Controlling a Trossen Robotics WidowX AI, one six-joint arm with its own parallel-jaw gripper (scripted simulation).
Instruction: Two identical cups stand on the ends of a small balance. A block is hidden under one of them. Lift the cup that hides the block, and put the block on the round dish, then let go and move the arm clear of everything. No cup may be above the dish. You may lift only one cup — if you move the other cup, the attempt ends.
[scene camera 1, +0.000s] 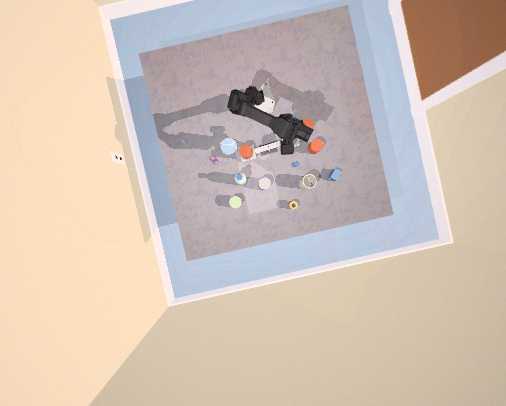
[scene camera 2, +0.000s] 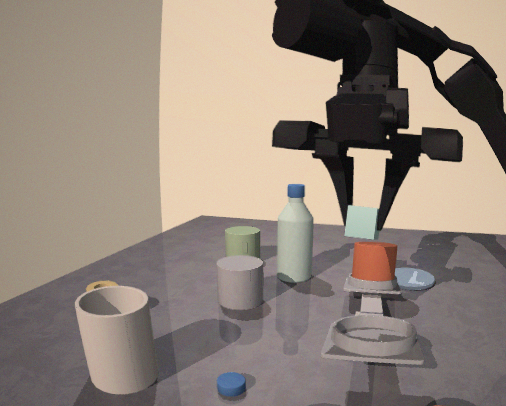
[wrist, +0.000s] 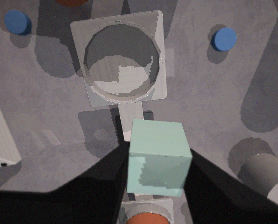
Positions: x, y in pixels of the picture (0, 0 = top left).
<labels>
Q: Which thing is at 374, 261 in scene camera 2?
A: An orange cup.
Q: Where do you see my gripper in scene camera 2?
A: At 363, 228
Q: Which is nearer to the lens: the grey cylinder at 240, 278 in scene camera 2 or the beige cup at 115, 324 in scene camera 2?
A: The beige cup.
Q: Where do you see a round light blue dish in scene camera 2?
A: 408, 278
</labels>
